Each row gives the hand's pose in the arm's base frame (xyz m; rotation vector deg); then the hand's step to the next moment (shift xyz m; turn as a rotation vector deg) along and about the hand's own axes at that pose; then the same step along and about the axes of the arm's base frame.
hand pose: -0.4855 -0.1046 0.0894 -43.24 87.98 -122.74
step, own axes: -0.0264 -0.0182 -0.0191 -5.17 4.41 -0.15
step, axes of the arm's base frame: 0.0083 0.0357 0.0073 3.95 1.81 -5.23
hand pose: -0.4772 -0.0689 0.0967 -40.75 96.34 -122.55
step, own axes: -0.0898 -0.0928 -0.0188 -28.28 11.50 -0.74
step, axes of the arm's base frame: 0.0676 0.0869 0.0701 22.26 13.00 -16.37
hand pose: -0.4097 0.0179 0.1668 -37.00 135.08 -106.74
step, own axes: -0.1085 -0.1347 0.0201 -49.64 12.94 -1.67
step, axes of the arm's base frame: 0.1427 -0.0029 0.0998 41.00 21.86 -21.80
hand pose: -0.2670 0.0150 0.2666 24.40 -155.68 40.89
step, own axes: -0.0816 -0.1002 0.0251 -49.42 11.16 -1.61
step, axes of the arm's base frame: 0.1046 -0.0795 -0.0073 41.42 20.30 -21.02
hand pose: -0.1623 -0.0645 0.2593 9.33 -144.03 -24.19
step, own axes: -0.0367 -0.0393 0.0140 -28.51 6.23 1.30
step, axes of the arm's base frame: 0.0233 -0.0258 -0.0434 22.64 12.10 -13.94
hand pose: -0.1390 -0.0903 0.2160 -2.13 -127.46 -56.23
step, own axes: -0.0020 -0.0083 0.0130 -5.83 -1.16 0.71
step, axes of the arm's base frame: -0.0085 0.0031 -0.0127 3.67 1.03 -4.62
